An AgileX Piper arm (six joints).
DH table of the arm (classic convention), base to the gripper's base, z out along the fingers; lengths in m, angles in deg. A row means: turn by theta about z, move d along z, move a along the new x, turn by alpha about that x. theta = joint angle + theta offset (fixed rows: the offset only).
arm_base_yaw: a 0; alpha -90; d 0.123; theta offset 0
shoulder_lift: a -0.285; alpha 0; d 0; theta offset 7.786
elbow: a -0.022; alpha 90; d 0; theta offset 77.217
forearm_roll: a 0; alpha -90; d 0.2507; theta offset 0
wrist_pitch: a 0; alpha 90; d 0; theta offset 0
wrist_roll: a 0; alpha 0; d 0.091; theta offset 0
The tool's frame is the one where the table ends.
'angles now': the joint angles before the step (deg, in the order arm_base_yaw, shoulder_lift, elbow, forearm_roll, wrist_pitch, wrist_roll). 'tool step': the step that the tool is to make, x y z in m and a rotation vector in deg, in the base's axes. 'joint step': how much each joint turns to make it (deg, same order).
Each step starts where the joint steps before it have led.
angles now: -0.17 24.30 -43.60 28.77 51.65 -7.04
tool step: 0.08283 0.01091 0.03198 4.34 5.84 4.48
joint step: 2.24 21.25 -11.10 7.37 -3.34 -3.79
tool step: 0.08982 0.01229 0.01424 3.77 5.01 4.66
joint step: 0.24 20.18 -13.63 8.07 1.03 -5.08
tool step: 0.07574 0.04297 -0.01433 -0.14 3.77 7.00
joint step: 7.36 17.27 -12.18 0.81 -1.21 -0.89
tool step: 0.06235 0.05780 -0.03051 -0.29 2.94 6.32
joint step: 6.83 16.35 -12.91 0.38 -0.73 0.00
